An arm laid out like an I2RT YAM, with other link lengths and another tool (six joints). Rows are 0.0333 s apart.
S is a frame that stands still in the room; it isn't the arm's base.
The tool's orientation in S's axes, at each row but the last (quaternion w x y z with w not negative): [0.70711 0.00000 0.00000 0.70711]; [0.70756 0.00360 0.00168 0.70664]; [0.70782 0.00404 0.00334 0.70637]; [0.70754 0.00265 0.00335 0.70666]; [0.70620 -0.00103 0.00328 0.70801]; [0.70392 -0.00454 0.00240 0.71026]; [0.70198 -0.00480 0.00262 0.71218]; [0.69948 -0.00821 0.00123 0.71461]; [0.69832 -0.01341 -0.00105 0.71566]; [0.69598 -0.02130 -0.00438 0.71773]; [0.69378 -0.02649 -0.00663 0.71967]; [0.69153 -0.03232 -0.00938 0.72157]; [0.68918 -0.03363 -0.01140 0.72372]
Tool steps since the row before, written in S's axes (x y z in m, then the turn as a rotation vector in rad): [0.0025 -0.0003 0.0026 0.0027 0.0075 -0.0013]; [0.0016 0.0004 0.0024 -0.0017 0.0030 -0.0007]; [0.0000 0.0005 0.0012 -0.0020 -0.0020 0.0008]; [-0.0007 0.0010 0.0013 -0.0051 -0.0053 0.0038]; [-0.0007 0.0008 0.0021 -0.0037 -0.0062 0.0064]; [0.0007 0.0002 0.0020 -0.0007 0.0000 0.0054]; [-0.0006 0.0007 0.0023 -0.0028 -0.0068 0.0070]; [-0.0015 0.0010 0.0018 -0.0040 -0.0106 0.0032]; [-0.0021 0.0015 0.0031 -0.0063 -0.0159 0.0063]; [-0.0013 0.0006 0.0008 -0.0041 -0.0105 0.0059]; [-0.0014 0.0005 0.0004 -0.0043 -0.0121 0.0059]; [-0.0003 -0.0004 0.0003 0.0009 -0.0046 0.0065]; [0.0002 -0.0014 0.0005 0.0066 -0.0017 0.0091]
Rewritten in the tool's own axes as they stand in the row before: [-0.0003 -0.0025 0.0026 0.0075 -0.0027 -0.0013]; [0.0004 -0.0016 0.0024 0.0030 0.0017 -0.0007]; [0.0005 0.0000 0.0012 -0.0020 0.0020 0.0008]; [0.0010 0.0007 0.0013 -0.0053 0.0051 0.0038]; [0.0008 0.0007 0.0021 -0.0062 0.0037 0.0064]; [0.0002 -0.0007 0.0020 0.0000 0.0007 0.0054]; [0.0007 0.0006 0.0023 -0.0068 0.0029 0.0069]; [0.0010 0.0015 0.0018 -0.0106 0.0042 0.0031]; [0.0015 0.0020 0.0032 -0.0159 0.0066 0.0062]; [0.0006 0.0013 0.0009 -0.0105 0.0042 0.0058]; [0.0005 0.0014 0.0005 -0.0121 0.0045 0.0058]; [-0.0004 0.0003 0.0003 -0.0048 -0.0011 0.0063]; [-0.0014 -0.0002 0.0004 -0.0023 -0.0071 0.0086]
